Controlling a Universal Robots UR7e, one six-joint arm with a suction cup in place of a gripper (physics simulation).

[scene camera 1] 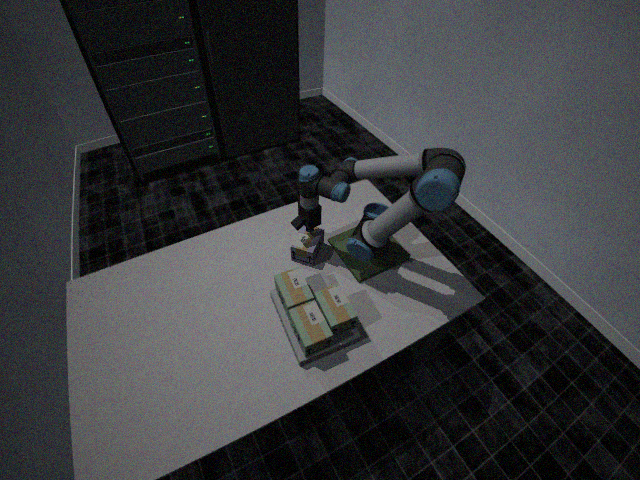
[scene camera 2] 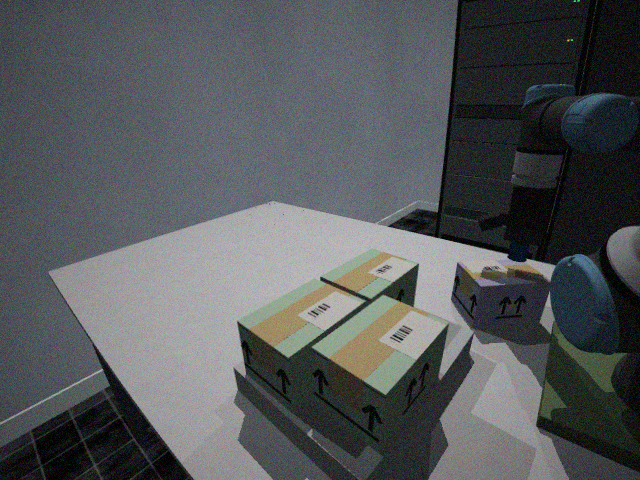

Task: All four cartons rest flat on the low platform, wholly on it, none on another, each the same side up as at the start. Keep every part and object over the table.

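Places are measured from the arm's base along level axes (x left, y back, z up), in millimetres.
Pixels of known places: hand, its tool point: [scene camera 2: 516, 258].
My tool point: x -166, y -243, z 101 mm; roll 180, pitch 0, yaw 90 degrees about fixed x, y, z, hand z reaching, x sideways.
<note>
Ahead of a thing's pixels: the offset from my tool point to its middle. Level surfaces: height alone.
Three green cartons with orange tape rest flat on the low grey platform [scene camera 1: 355, 335] [scene camera 2: 456, 345]: a back one {dx +226, dy -218, dz -28 mm} [scene camera 1: 294, 288] [scene camera 2: 373, 272], a near left one {dx +383, dy -246, dz -28 mm} [scene camera 1: 310, 324] [scene camera 2: 302, 319] and a right one {dx +371, dy -133, dz -28 mm} [scene camera 1: 338, 304] [scene camera 2: 382, 343]. They sit side by side, labels up. A purple carton {dx +15, dy -20, dz -76 mm} [scene camera 1: 305, 254] [scene camera 2: 509, 307] stands upright on the table behind the platform, apart from it, its arrows pointing up. My suction gripper [scene camera 1: 311, 228] [scene camera 2: 517, 253] points down right over the purple carton's top, with suction off. I cannot tell whether the cup touches it.
The arm's base stands on a green plate [scene camera 1: 361, 271] [scene camera 2: 568, 403] to the right of the purple carton, close to the platform. The white table {dz -124 mm} [scene camera 1: 180, 320] [scene camera 2: 206, 268] extends left of the platform. A dark server rack [scene camera 1: 160, 98] [scene camera 2: 485, 160] stands beyond the table.
</note>
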